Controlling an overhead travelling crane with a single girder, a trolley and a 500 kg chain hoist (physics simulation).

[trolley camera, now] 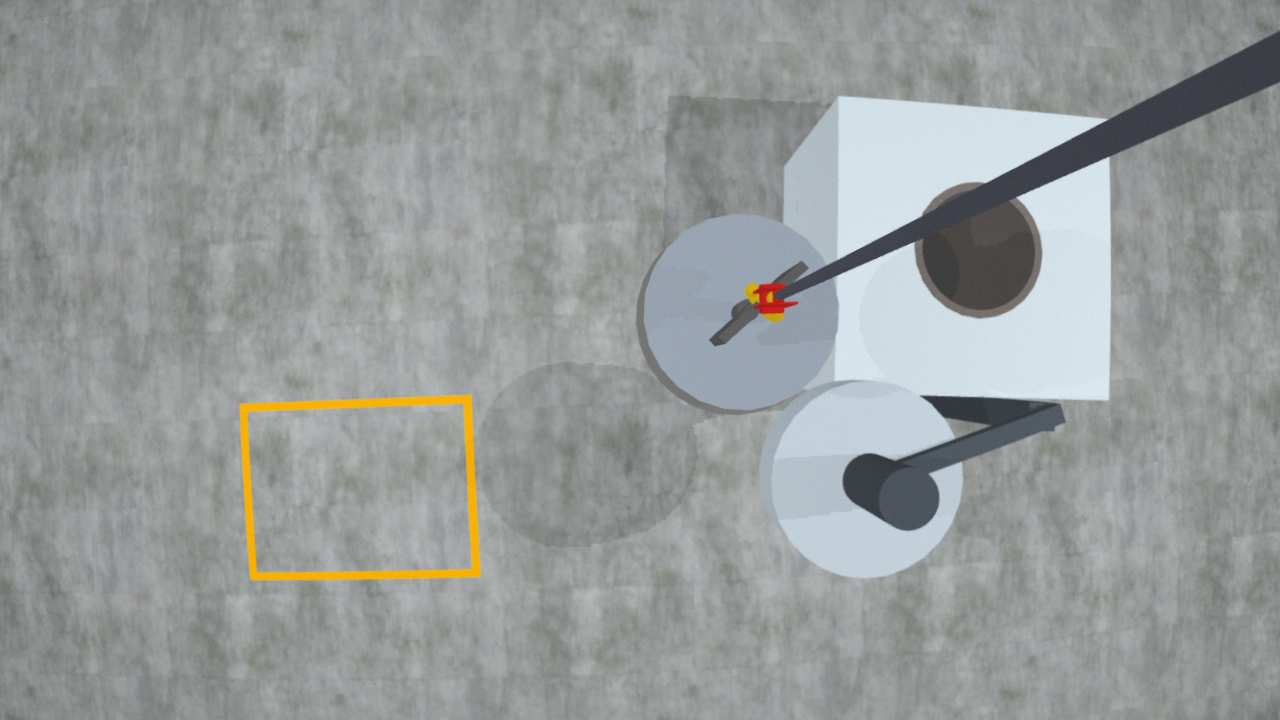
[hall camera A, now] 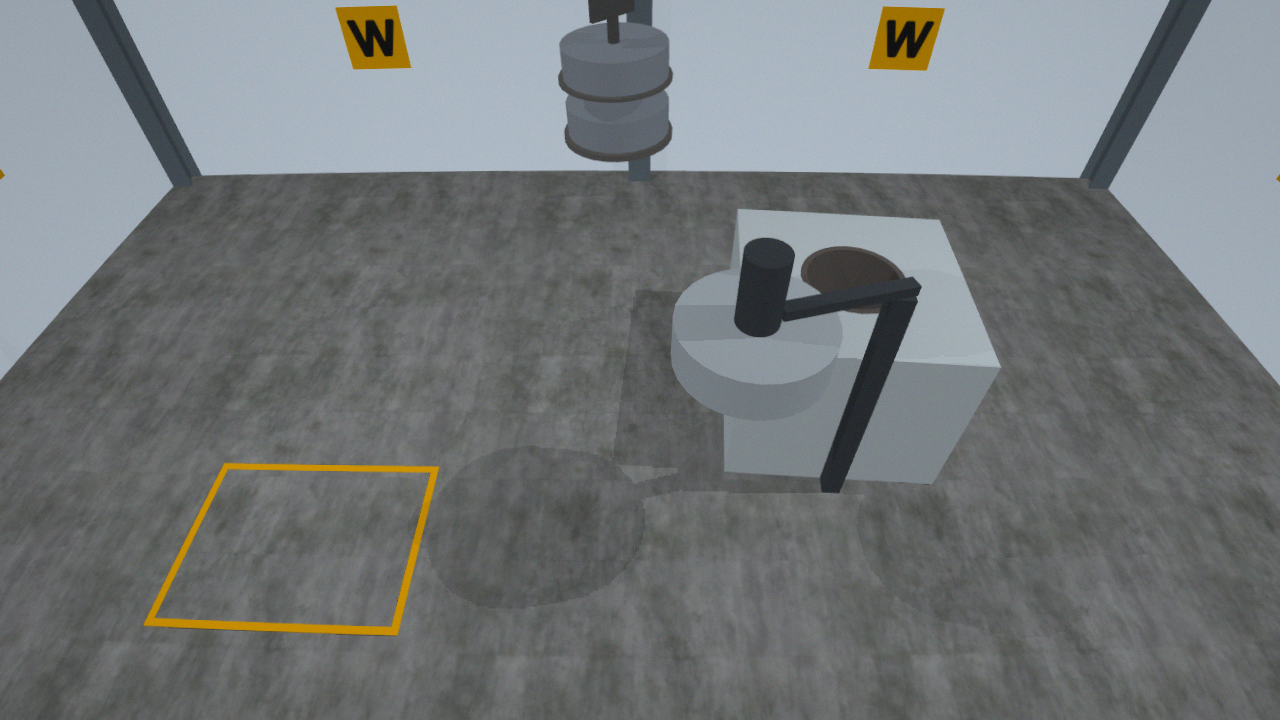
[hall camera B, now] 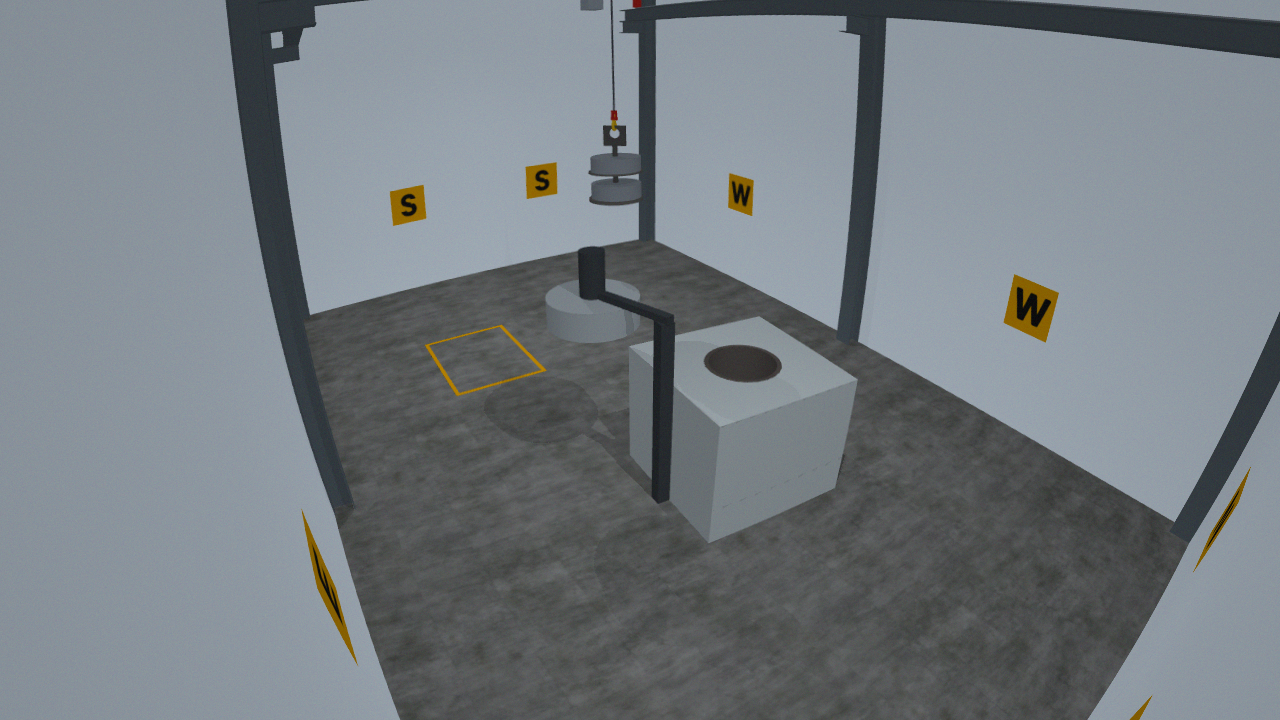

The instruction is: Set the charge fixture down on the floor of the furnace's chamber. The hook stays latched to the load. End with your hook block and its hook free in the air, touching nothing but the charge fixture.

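The charge fixture [hall camera A: 617,71] [hall camera B: 614,165] [trolley camera: 698,358], two stacked grey drums on a rod with a dark eye plate, hangs upright in the air. My hook [hall camera B: 614,123] [trolley camera: 768,300], red and yellow, is latched in its eye; in hall camera A the hook does not show. The furnace [hall camera A: 778,447] [hall camera B: 778,456] [trolley camera: 895,161] is a white block with a round dark chamber opening [hall camera A: 850,264] [hall camera B: 742,363] [trolley camera: 975,259] in its top. In the trolley view the fixture appears left of the opening, overlapping the furnace's left edge. The chamber floor is hard to make out.
The round pale lid [hall camera A: 716,358] [hall camera B: 572,313] [trolley camera: 859,555] with a black cylinder [hall camera A: 760,286] [hall camera B: 590,273] [trolley camera: 908,498] is swung aside on a dark post [hall camera A: 863,402] [hall camera B: 662,411] beside the furnace. A yellow floor rectangle [hall camera A: 313,468] [hall camera B: 442,369] [trolley camera: 358,402] lies farther left.
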